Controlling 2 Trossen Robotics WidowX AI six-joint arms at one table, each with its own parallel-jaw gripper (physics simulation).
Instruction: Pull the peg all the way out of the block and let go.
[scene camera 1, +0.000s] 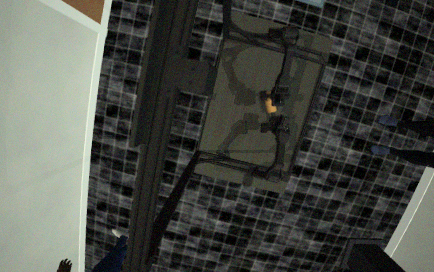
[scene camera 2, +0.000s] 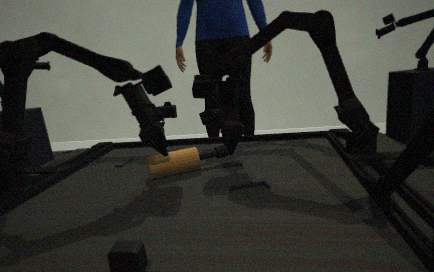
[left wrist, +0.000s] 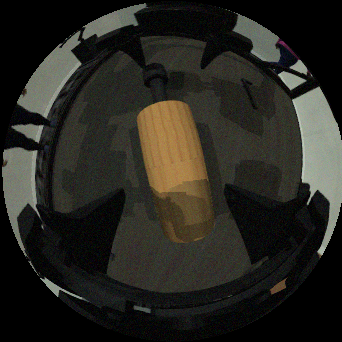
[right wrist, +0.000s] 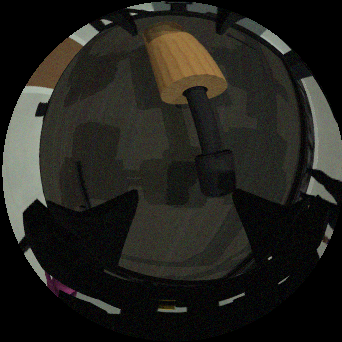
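The block, a light wooden cylinder, lies on its side on the table. The black peg sticks out of the block's end that faces my right gripper. Its shaft enters the hole and its wider head is outside; how deep it sits is hidden. My left gripper is open above the block, its fingers apart on either side in its wrist view. My right gripper is open by the peg's head, which shows near one fingertip in the right wrist view.
A thin dark bent rod lies on the table nearer scene camera 2, and a smaller one lies left of the block. A dark cube is at the picture's bottom. Dark rails edge the table. A person stands behind it.
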